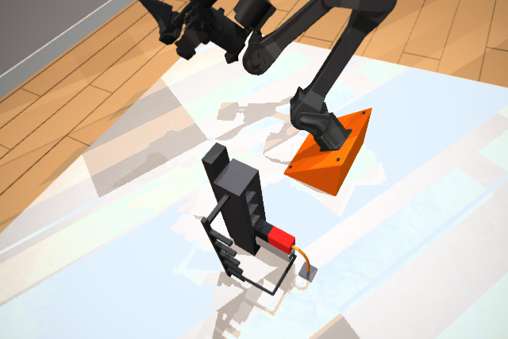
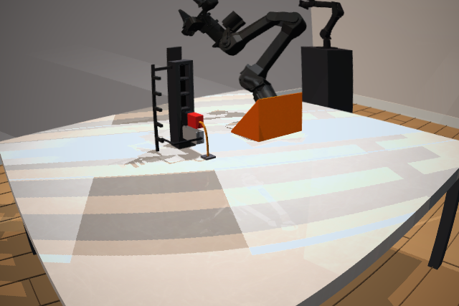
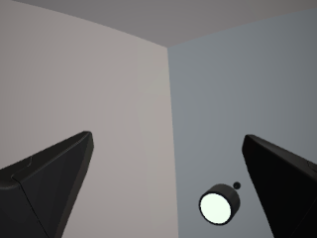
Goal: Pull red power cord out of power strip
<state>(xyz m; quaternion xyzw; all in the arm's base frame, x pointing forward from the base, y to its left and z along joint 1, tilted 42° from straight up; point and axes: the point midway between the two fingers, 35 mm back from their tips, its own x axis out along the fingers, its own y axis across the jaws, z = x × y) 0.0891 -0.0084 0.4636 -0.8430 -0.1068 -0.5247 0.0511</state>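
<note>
Right now my gripper tip is 350 mm above the red plug, 340 mm to the right of it and 150 mm short of it. From my gripper tip the other things lie so: grey anchor plate (450 mm below, 420 mm to the left, 140 mm ahead).
</note>
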